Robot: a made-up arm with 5 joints.
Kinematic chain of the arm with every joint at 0, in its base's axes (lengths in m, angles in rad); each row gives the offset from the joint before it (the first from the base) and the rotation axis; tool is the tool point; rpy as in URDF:
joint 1: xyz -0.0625 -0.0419 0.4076 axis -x
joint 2: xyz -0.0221 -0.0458 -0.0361 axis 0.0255 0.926 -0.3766
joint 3: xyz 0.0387 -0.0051 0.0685 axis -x
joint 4: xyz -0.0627 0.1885 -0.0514 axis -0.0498 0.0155 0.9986
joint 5: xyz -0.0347 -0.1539 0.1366 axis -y
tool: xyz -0.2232 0.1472 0.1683 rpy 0 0 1.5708
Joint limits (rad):
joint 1: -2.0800..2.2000
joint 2: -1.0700..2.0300
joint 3: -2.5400..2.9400
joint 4: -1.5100..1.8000
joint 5: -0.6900..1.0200
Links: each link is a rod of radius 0.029 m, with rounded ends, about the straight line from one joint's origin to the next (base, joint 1, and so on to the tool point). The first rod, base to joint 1, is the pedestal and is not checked.
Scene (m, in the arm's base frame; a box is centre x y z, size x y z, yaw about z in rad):
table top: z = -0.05
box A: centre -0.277 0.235 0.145 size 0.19 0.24 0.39 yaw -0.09
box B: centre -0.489 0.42 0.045 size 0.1 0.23 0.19 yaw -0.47
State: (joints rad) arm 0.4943 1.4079 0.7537 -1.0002 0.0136
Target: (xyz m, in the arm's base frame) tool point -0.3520 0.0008 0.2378
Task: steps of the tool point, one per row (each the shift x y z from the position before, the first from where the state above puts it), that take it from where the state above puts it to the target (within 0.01 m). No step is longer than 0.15 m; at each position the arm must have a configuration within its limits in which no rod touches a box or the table.
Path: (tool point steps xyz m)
1: -0.0396 -0.0614 -0.0825
2: -0.0373 -0.0847 -0.0633
3: -0.0358 -0.1016 -0.0370
4: -0.0352 -0.1102 -0.0052
5: -0.0355 -0.1077 0.0295
6: -0.0883 0.0616 0.0023
7: -0.0872 0.0275 0.0323
8: -0.0717 -0.0128 0.0464
9: -0.0092 0.0172 0.0442
10: 0.0105 0.0204 0.0357
11: 0.0286 0.0194 0.0241

